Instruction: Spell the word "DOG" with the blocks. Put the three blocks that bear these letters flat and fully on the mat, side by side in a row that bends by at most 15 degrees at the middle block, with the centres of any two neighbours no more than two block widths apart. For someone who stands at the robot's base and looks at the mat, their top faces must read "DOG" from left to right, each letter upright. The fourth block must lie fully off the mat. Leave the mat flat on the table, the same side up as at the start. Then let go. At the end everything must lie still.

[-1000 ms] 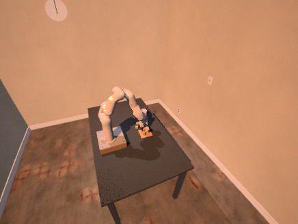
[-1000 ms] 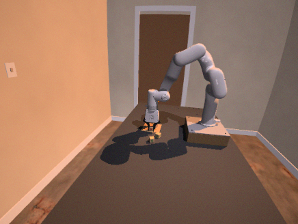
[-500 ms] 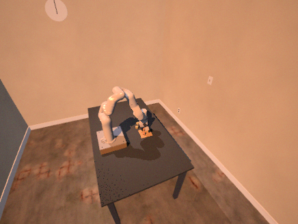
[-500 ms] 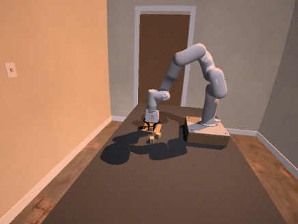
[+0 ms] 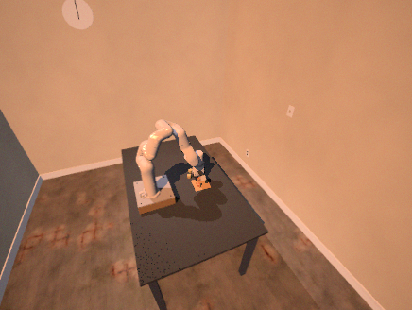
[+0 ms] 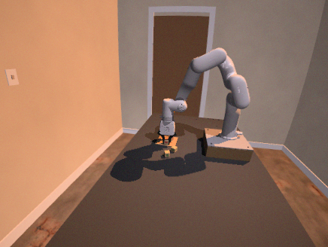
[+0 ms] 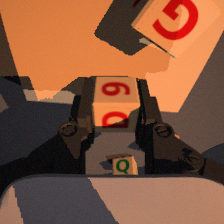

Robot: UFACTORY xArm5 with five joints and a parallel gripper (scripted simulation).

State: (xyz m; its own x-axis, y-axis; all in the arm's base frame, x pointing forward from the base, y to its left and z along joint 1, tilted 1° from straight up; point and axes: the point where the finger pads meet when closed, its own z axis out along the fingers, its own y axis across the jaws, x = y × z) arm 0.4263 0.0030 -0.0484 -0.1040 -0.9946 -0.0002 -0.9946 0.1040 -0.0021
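Now: the orange mat 50 mm to the right of my hand and 30 mm below it.
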